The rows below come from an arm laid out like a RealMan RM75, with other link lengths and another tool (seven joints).
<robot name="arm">
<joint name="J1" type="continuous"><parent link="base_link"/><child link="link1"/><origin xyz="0.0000 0.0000 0.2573" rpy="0.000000 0.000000 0.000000"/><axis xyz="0 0 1"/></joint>
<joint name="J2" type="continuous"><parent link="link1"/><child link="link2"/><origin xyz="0.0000 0.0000 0.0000" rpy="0.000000 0.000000 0.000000"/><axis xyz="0 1 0"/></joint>
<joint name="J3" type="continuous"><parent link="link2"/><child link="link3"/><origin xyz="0.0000 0.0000 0.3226" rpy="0.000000 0.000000 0.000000"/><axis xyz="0 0 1"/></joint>
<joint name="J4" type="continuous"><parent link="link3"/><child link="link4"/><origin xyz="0.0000 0.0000 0.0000" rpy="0.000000 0.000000 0.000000"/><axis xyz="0 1 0"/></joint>
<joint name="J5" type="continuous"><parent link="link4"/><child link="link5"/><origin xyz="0.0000 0.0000 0.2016" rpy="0.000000 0.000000 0.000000"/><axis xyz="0 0 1"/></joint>
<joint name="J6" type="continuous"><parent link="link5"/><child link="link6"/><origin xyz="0.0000 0.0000 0.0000" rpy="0.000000 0.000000 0.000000"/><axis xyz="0 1 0"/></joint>
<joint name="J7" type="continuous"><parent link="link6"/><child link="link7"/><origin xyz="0.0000 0.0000 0.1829" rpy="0.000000 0.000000 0.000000"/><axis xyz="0 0 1"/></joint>
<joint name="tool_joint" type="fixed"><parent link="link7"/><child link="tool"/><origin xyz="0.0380 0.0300 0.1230" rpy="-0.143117 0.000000 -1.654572"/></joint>
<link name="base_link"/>
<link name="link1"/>
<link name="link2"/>
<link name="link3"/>
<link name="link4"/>
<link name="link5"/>
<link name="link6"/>
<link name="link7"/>
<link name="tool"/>
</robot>
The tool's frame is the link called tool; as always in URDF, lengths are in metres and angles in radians. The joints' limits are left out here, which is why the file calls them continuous.
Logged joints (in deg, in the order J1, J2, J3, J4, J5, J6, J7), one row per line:
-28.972 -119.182 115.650 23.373 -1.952 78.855 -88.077
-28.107 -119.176 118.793 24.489 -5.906 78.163 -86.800
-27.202 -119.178 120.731 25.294 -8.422 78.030 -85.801
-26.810 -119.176 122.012 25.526 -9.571 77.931 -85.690
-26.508 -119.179 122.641 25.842 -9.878 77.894 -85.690
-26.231 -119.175 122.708 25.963 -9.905 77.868 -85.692
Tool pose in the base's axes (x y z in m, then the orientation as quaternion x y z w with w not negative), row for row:
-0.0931 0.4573 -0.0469 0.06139 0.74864 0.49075 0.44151
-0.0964 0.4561 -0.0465 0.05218 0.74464 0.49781 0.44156
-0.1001 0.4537 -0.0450 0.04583 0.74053 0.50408 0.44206
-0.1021 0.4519 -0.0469 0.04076 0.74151 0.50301 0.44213
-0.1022 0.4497 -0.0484 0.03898 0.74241 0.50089 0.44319
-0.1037 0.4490 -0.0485 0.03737 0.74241 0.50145 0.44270
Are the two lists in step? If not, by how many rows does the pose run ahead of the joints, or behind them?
They are in step.
